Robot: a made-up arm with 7 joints. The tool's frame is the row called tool. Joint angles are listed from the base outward.
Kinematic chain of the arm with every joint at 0, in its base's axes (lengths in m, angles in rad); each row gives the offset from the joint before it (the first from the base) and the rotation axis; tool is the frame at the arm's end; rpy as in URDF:
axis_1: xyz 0 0 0.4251 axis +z
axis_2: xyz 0 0 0 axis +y
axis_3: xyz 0 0 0.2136 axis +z
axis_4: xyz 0.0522 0 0 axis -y
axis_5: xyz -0.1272 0 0.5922 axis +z
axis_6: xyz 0 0 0 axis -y
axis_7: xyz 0.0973 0 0 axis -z
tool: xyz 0 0 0 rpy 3.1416 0 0
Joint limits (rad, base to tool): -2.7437..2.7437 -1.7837..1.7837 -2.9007..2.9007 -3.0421..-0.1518 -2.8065..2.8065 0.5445..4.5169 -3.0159..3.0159
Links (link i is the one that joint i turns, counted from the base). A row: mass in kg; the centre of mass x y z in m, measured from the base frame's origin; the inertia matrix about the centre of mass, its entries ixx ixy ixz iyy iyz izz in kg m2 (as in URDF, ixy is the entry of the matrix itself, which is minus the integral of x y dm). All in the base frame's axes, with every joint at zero. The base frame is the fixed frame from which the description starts. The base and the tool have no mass.
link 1: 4.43; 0.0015 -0.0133 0.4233; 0.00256 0 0 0.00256 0 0.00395
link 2: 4.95; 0.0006 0.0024 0.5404; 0.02 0 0 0.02 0 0.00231
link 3: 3.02; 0.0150 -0.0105 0.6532; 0.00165 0 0 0.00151 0 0.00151
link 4: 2.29; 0.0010 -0.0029 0.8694; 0.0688 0 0.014 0.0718 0 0.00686
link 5: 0.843; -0.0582 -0.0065 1.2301; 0.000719 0 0 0.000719 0 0.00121
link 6: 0.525; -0.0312 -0.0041 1.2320; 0.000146 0 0 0.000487 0 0.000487
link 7: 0.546; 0.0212 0.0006 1.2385; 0.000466 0 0 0.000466 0 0.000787
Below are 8 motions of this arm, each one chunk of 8 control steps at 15 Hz.
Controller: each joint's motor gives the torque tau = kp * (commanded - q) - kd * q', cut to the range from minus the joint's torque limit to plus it. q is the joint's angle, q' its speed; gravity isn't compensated. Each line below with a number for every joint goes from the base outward.
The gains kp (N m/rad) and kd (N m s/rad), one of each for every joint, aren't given. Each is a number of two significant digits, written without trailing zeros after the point. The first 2 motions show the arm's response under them.
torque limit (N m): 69 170 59 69 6.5 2.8 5.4
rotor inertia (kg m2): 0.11 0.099 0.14 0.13 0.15 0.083 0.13
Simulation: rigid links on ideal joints. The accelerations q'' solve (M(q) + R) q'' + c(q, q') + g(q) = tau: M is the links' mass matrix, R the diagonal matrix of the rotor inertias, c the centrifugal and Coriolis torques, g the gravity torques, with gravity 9.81 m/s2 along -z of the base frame. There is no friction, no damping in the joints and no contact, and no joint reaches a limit. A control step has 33 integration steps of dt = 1/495 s. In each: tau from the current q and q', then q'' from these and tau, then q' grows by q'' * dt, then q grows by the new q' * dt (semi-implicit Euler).
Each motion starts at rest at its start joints. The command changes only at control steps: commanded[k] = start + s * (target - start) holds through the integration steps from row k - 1 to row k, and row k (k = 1, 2, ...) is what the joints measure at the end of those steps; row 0 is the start. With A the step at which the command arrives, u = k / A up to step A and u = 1 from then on. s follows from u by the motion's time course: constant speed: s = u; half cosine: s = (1 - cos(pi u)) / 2; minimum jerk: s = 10 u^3 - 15 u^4 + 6 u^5; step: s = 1 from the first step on.
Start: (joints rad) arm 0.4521 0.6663 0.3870 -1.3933 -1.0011 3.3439 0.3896
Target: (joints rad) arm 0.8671 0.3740 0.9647 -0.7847 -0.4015 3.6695 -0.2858
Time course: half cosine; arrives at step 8
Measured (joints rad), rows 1 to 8:
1: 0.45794 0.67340 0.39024 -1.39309 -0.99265 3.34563 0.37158
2: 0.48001 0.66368 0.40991 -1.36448 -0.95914 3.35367 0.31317
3: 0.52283 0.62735 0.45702 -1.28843 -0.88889 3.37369 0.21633
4: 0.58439 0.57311 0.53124 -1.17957 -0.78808 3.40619 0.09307
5: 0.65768 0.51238 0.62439 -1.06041 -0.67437 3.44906 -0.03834
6: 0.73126 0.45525 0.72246 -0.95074 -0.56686 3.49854 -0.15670
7: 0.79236 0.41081 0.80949 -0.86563 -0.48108 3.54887 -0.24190
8: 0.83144 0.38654 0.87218 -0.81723 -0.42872 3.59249 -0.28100
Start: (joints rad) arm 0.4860 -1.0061 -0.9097 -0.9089 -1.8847 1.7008 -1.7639
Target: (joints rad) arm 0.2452 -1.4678 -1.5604 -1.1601 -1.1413 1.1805 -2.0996
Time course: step
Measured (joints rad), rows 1 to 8:
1: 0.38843 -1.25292 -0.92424 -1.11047 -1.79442 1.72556 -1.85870
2: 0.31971 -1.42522 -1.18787 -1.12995 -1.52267 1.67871 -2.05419
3: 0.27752 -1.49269 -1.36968 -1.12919 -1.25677 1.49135 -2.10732
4: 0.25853 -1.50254 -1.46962 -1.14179 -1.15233 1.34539 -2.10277
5: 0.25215 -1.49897 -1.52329 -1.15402 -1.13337 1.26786 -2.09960
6: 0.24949 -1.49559 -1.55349 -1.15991 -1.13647 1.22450 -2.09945
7: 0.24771 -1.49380 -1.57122 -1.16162 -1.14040 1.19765 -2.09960
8: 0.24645 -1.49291 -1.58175 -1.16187 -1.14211 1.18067 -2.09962
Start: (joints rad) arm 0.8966 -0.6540 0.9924 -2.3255 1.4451 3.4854 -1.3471
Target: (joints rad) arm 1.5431 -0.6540 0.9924 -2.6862 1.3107 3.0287 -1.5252
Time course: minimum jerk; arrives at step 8
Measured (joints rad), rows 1 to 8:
1: 0.90146 -0.65452 0.99801 -2.34190 1.44651 3.48325 -1.34909
2: 0.92947 -0.65373 1.00093 -2.37159 1.44449 3.47036 -1.36090
3: 0.99570 -0.65358 1.00160 -2.42114 1.43115 3.43820 -1.38719
4: 1.09902 -0.65331 1.00263 -2.49077 1.40711 3.38403 -1.42480
5: 1.22312 -0.65276 1.00495 -2.56785 1.37783 3.31297 -1.46524
6: 1.34251 -0.65214 1.00793 -2.63514 1.35014 3.23652 -1.49884
7: 1.43321 -0.65170 1.01038 -2.67932 1.32998 3.16794 -1.51880
8: 1.48618 -0.65171 1.01150 -2.69819 1.31971 3.11603 -1.52511

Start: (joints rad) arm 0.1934 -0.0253 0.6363 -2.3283 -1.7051 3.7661 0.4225
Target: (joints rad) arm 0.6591 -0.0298 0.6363 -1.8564 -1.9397 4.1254 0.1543
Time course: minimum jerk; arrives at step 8
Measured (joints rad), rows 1 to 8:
1: 0.19664 -0.01941 0.63598 -2.33635 -1.70839 3.76356 0.41948
2: 0.21673 -0.01494 0.63443 -2.32040 -1.72276 3.76699 0.40178
3: 0.26416 -0.01415 0.63219 -2.26182 -1.75127 3.78689 0.36219
4: 0.33801 -0.01530 0.63048 -2.16982 -1.79345 3.82555 0.30552
5: 0.42714 -0.01740 0.63086 -2.06553 -1.84286 3.87841 0.24458
6: 0.51390 -0.01995 0.63410 -1.97356 -1.88896 3.93610 0.19395
7: 0.58077 -0.02217 0.63909 -1.91296 -1.92196 3.98794 0.16388
8: 0.62033 -0.02283 0.64319 -1.88766 -1.93835 4.02689 0.15440

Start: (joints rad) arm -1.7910 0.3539 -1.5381 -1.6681 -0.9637 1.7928 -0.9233
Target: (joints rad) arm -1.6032 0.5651 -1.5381 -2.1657 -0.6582 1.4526 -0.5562
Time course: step
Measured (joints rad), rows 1 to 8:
1: -1.70470 0.49213 -1.56505 -1.86396 -0.86400 1.73481 -0.82836
2: -1.65331 0.54995 -1.52234 -2.10767 -0.72736 1.64575 -0.61570
3: -1.63275 0.56553 -1.51293 -2.18644 -0.66563 1.56746 -0.54561
4: -1.62002 0.56966 -1.51334 -2.19380 -0.65133 1.52029 -0.55167
5: -1.61176 0.57079 -1.51398 -2.18939 -0.65231 1.49466 -0.55614
6: -1.60727 0.57114 -1.51444 -2.18728 -0.65460 1.47911 -0.55637
7: -1.60514 0.57126 -1.51493 -2.18712 -0.65550 1.46861 -0.55618
8: -1.60417 0.57129 -1.51539 -2.18739 -0.65556 1.46137 -0.55614

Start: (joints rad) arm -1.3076 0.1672 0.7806 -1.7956 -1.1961 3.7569 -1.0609
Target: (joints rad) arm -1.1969 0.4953 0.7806 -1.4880 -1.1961 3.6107 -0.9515
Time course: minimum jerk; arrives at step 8
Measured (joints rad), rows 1 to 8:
1: -1.30658 0.17798 0.77944 -1.80612 -1.19778 3.75646 -1.05966
2: -1.30168 0.20379 0.77745 -1.79925 -1.20110 3.75314 -1.05235
3: -1.29022 0.24988 0.77589 -1.76118 -1.20263 3.74402 -1.03619
4: -1.27244 0.31468 0.77461 -1.70144 -1.20249 3.72776 -1.01309
5: -1.25139 0.38625 0.77319 -1.63496 -1.20180 3.70590 -0.98825
6: -1.23146 0.44859 0.77141 -1.57720 -1.20116 3.68217 -0.96761
7: -1.21646 0.48916 0.76950 -1.53954 -1.20077 3.66090 -0.95535
8: -1.20758 0.50629 0.76810 -1.52309 -1.20072 3.64494 -0.95149

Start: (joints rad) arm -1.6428 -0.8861 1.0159 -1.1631 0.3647 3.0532 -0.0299
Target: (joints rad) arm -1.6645 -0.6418 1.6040 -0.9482 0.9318 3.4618 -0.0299
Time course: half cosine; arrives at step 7
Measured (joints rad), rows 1 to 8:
1: -1.64378 -0.88626 1.03312 -1.16156 0.37594 3.06287 -0.02992
2: -1.64530 -0.86515 1.07697 -1.14171 0.41818 3.08657 -0.02996
3: -1.64836 -0.82464 1.14804 -1.10769 0.50211 3.12722 -0.02996
4: -1.65264 -0.77439 1.24144 -1.06625 0.61618 3.18354 -0.02994
5: -1.65695 -0.72512 1.34412 -1.02466 0.73760 3.24935 -0.02990
6: -1.66019 -0.68668 1.43881 -0.99061 0.84146 3.31502 -0.02985
7: -1.66172 -0.66653 1.50869 -0.97097 0.90668 3.36968 -0.02982
8: -1.66222 -0.66063 1.55244 -0.96425 0.93211 3.40861 -0.02983

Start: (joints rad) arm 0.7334 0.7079 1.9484 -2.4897 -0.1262 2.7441 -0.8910
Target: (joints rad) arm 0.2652 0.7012 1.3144 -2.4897 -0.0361 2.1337 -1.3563
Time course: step
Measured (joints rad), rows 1 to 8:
1: 0.62662 0.70961 1.84159 -2.51562 -0.10876 2.64379 -0.98621
2: 0.45131 0.70532 1.62387 -2.49777 -0.06630 2.46412 -1.23908
3: 0.35119 0.70375 1.48143 -2.48222 -0.02970 2.35164 -1.38340
4: 0.30373 0.70450 1.39921 -2.48836 -0.01991 2.27688 -1.37481
5: 0.28268 0.70611 1.35332 -2.49695 -0.02257 2.22281 -1.35719
6: 0.27326 0.70737 1.32772 -2.50138 -0.02704 2.18499 -1.35549
7: 0.26889 0.70808 1.31318 -2.50279 -0.02995 2.15966 -1.35619
8: 0.26682 0.70845 1.30481 -2.50306 -0.03133 2.14300 -1.35636

